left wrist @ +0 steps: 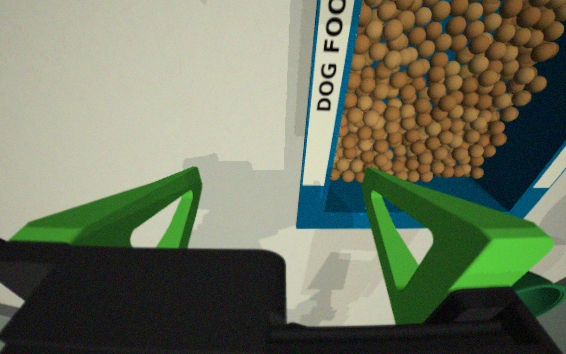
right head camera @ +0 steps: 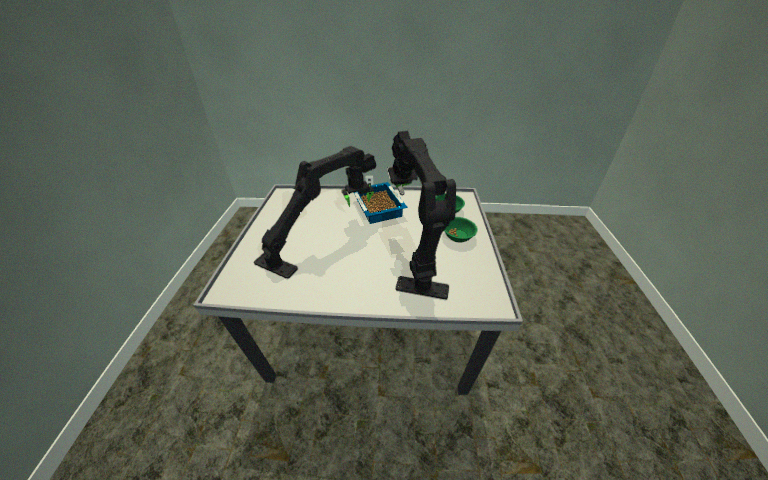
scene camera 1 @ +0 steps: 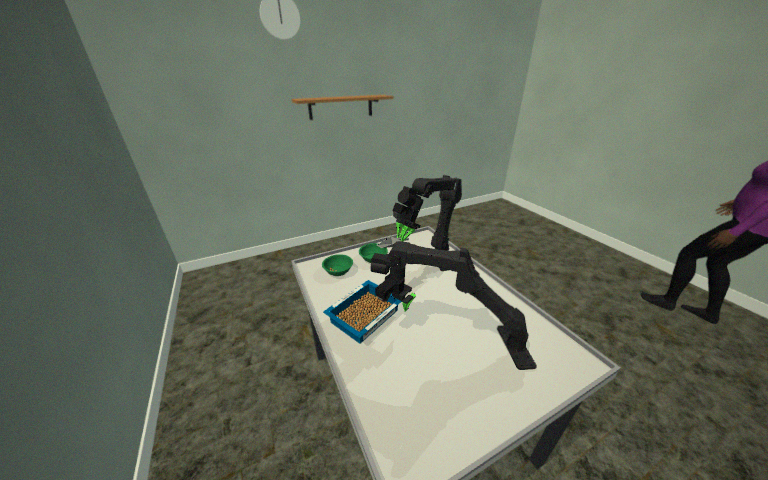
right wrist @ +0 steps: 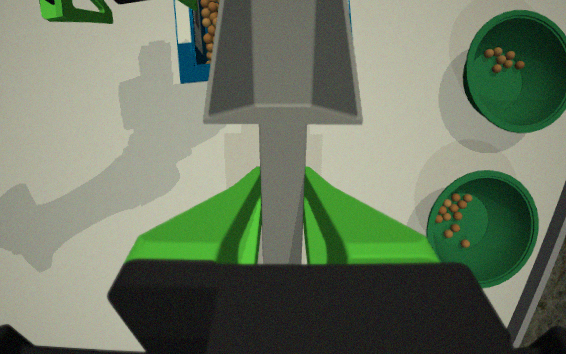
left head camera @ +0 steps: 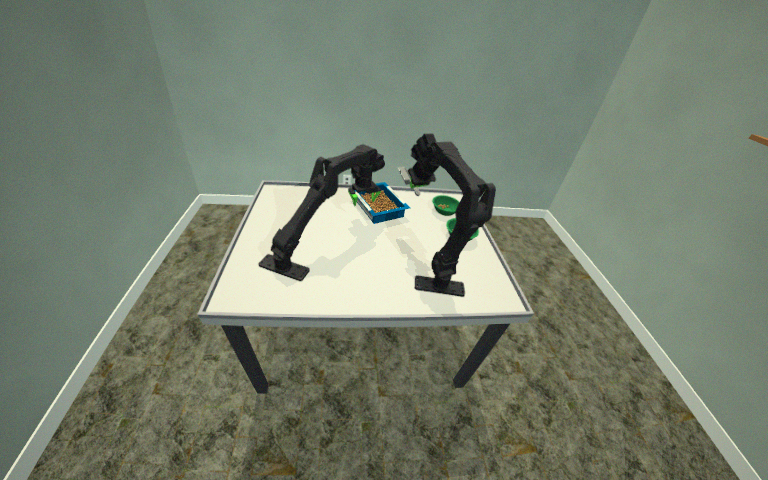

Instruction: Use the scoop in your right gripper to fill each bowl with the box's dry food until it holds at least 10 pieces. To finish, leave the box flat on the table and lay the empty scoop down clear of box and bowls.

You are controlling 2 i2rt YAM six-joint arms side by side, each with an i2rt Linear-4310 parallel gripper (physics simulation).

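Places are measured from the left arm's base along level axes (x ahead, y left, z up), in metres.
Pixels of known places: left gripper, fingertip midpoint: (left wrist: 282, 176) (right head camera: 359, 204) (scene camera 1: 396, 305) (right wrist: 153, 11) (left head camera: 363, 203); right gripper, fingertip midpoint: (right head camera: 398, 185) (right wrist: 282, 177) (left head camera: 412, 186); left arm's base at its link origin: (right head camera: 275, 266) (scene camera 1: 515, 346) (left head camera: 283, 268); right arm's base at its link origin: (right head camera: 422, 288) (left head camera: 439, 286).
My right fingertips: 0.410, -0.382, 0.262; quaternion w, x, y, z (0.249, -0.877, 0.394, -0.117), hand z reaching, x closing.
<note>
For each thing: its top centre in the pictures, then the offset to it from my right fingertips, as dx, dy, dz. Level surfaces: height alone.
- blue dog food box at its top centre: (left wrist: 498, 61) (scene camera 1: 364, 305) (left head camera: 379, 197) (right head camera: 378, 197) +0.165, +0.184, -0.199
- scoop at its top centre: (right wrist: 283, 87) (left head camera: 410, 176) (scene camera 1: 394, 238) +0.027, +0.024, +0.029
- far green bowl at its top centre: (right wrist: 523, 71) (right head camera: 449, 201) (scene camera 1: 337, 262) (left head camera: 447, 203) +0.305, -0.154, -0.210
- white table at its surface level: dz -0.262
The blue dog food box (left head camera: 389, 217) (right head camera: 386, 217) (scene camera 1: 342, 328) (left wrist: 312, 215) lies flat, full of brown pieces. My left gripper (left head camera: 364, 198) (right head camera: 358, 198) (left wrist: 282, 176) is open and empty at its left side in the head views, one finger outside that wall, the other over the food. My right gripper (left head camera: 415, 185) (scene camera 1: 403, 234) (right wrist: 282, 177) is shut on the grey scoop's handle, above the table right of the box. The scoop (right wrist: 283, 60) shows no pieces inside. The far green bowl (left head camera: 445, 204) (scene camera 1: 337, 264) (right wrist: 535, 90) holds several pieces; the near bowl (right head camera: 461, 230) (scene camera 1: 372, 252) (right wrist: 500, 225) holds more.
The white table (left head camera: 339, 294) (right head camera: 339, 294) has a raised grey rim, close to the bowls at the right. The right arm partly covers a bowl in each head view. A person (scene camera 1: 707, 254) stands beyond the table in the scene view.
</note>
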